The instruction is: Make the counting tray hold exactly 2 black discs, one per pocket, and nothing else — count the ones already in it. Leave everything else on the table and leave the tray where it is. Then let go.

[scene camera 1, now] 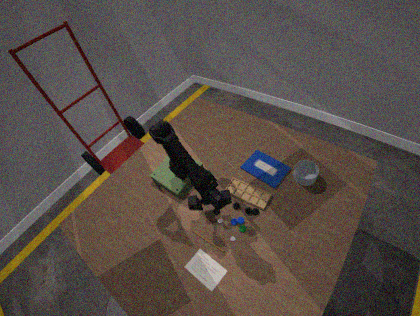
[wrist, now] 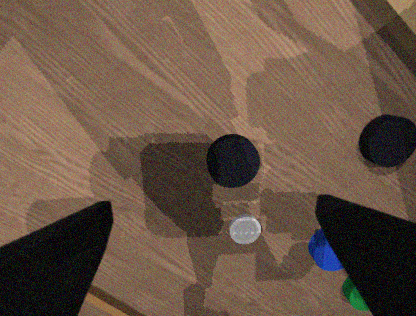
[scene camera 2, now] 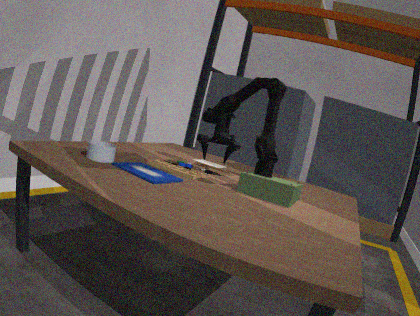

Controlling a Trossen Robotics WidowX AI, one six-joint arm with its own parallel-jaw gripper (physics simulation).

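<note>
The counting tray (scene camera 1: 252, 195) (scene camera 2: 173, 169) lies on the table; its visible pockets look bare in scene camera 1, and a corner shows at the wrist view's top right. My gripper (scene camera 1: 209, 202) (scene camera 2: 214, 160) (wrist: 216, 207) is open and empty, pointing down above the table beside the tray. In the wrist view, one black disc (wrist: 233, 160) lies ahead of the gap between the fingertips, slightly right of its middle. A second black disc (wrist: 387, 140) lies farther right. In scene camera 1, a black disc (scene camera 1: 236, 206) and a close black pair (scene camera 1: 252, 212) lie outside the tray.
A white disc (scene camera 1: 220, 221) (wrist: 245, 230), blue discs (scene camera 1: 237, 221) and a green disc (scene camera 1: 242, 229) (wrist: 355, 295) lie nearby. A blue board (scene camera 1: 250, 163) (scene camera 2: 167, 177), clear cup (scene camera 1: 306, 172) (scene camera 2: 101, 151), green block (scene camera 1: 167, 177) (scene camera 2: 270, 190), paper (scene camera 1: 205, 270) and thin stick (scene camera 1: 210, 240) are also present.
</note>
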